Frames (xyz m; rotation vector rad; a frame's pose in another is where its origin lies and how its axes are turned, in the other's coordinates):
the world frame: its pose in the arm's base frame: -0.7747 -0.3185 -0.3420 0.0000 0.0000 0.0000
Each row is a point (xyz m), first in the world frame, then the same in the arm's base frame.
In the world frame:
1: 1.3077 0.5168 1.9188
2: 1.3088 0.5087 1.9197
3: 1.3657 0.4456 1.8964
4: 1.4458 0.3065 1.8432
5: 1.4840 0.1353 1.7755
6: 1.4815 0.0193 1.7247
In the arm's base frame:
1: 0.5330 0.1983 1.5768
2: 0.5341 0.1902 1.5777
3: 0.5910 0.1271 1.5544
4: 0.6711 -0.0120 1.5012
5: 0.7093 -0.1832 1.4335
6: 0.7068 -0.2992 1.3827

